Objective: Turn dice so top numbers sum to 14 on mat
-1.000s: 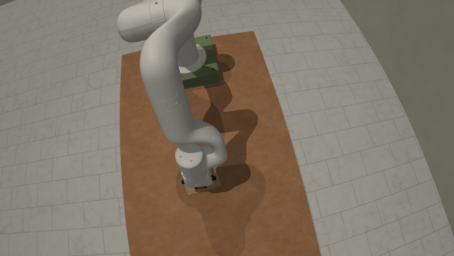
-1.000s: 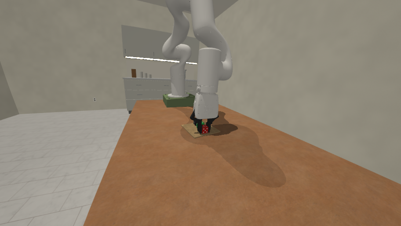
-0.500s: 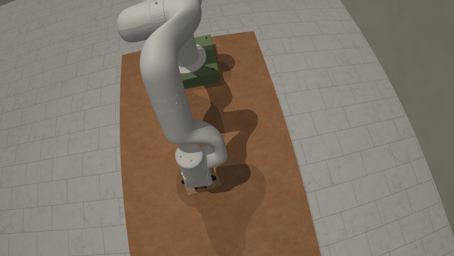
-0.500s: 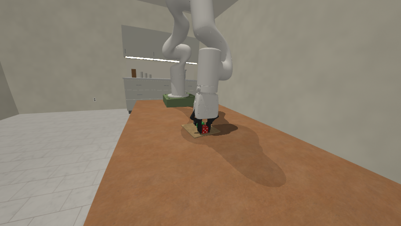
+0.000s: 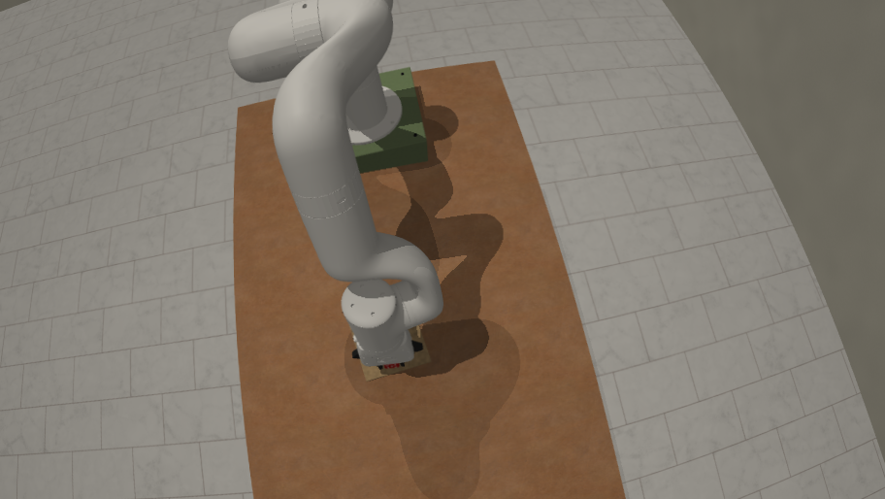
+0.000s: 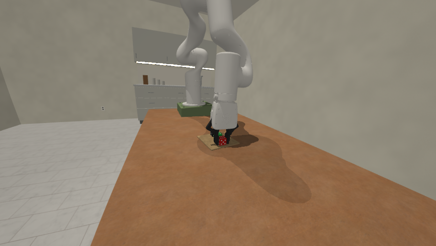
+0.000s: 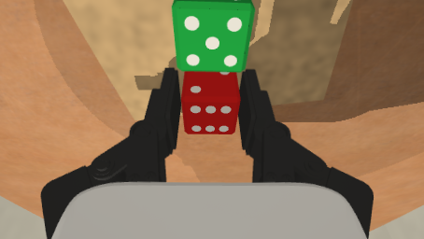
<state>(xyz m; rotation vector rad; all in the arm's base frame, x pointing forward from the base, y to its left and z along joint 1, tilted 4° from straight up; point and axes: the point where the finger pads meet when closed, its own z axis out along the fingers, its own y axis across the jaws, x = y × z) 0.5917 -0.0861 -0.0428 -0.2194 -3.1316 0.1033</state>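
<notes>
Now: hand 10 mm above the red die. The rest, counted from my hand: black die 90 mm behind, 10 mm to the left, 10 mm below; then green die 40 mm behind, 10 mm to the left, 10 mm below; then tan square mat 40 mm behind, 20 mm below, 10 mm to the left.
</notes>
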